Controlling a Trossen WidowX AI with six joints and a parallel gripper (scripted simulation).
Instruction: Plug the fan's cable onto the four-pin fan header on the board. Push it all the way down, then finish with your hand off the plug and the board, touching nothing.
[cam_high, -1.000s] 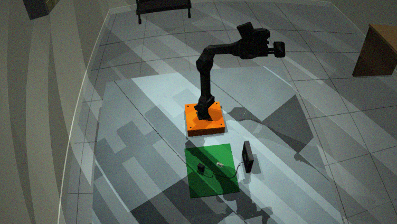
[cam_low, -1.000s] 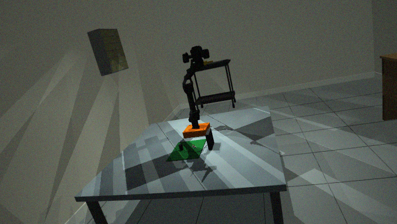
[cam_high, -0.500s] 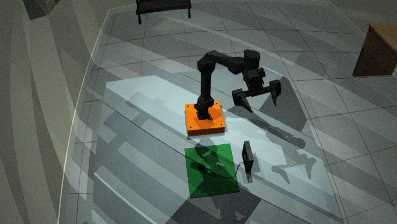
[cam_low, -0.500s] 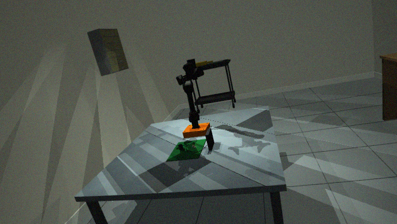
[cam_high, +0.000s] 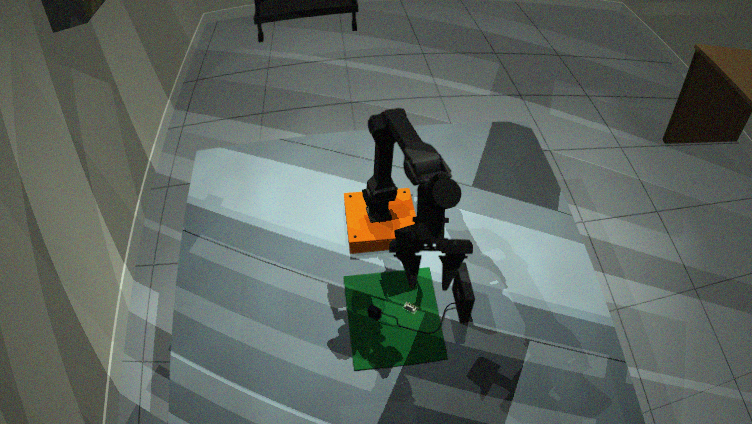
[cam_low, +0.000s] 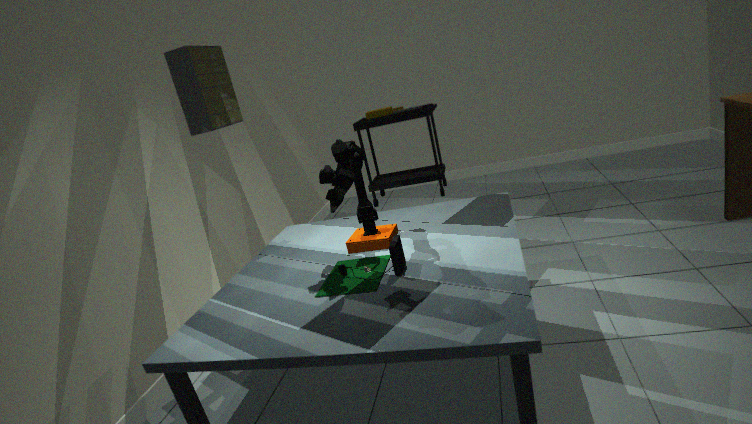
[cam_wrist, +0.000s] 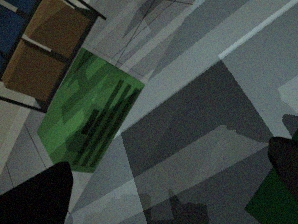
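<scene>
Right now the black plug is 310 mm below my gripper tip, 160 mm behind it and 80 mm to the right of it. The rest, counted from my gripper tip: black fan 280 mm below, 150 mm to the left, 130 mm behind; then green board 350 mm below, 140 mm behind, 30 mm to the right.
</scene>
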